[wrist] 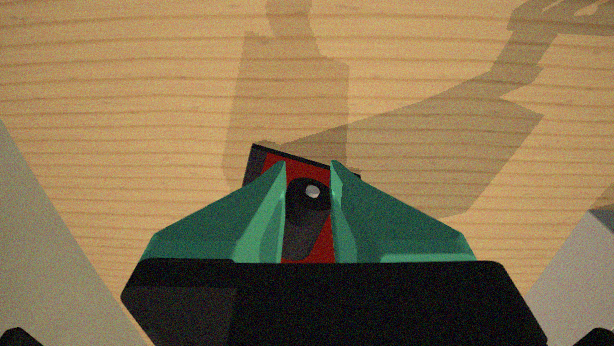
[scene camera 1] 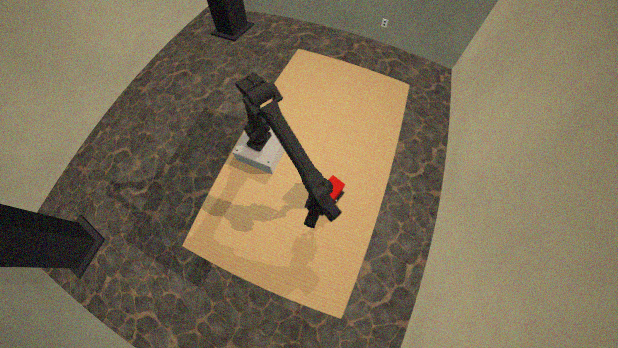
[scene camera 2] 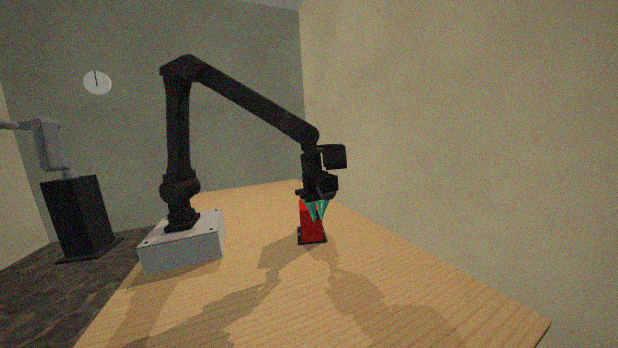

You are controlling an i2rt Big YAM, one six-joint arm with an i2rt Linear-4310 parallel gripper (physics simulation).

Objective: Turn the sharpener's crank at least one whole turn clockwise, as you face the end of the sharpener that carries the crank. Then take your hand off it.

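Pixels of known places: gripper, fingertip midpoint: [wrist: 307, 172] [scene camera 2: 317, 220]; arm's base, origin of the base link: [scene camera 1: 259, 139] [scene camera 2: 184, 224].
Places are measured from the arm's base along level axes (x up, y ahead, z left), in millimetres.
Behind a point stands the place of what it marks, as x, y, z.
The sharpener [scene camera 1: 337, 186] @(33, 469, -46) [scene camera 2: 311, 233] @(-55, 436, -124) [wrist: 324, 247] @(5, 423, -121) is a red upright block on a dark base plate and stands on the table. Its black crank [wrist: 307, 212] @(41, 439, -182), with a silver dot at the end, shows in the wrist view on the red end face. My gripper [scene camera 2: 317, 219] @(22, 441, -188) [wrist: 307, 172] @(22, 441, -188) points down at that face, and its two green fingers are shut on the crank, one on each side. In scene camera 2 the fingers cover the crank. In scene camera 1 the arm hides the crank and the fingertips.
The wooden table [scene camera 1: 350, 110] @(-96, 325, 492) [scene camera 2: 425, 285] @(-95, 639, -409) bears the arm's grey base box [scene camera 1: 256, 160] @(0, 54, -106) [scene camera 2: 182, 254] @(-53, 25, -116), which stands to the left of the sharpener in scene camera 2. A black pedestal [scene camera 2: 77, 217] with a grey arm stands on the floor beyond the table.
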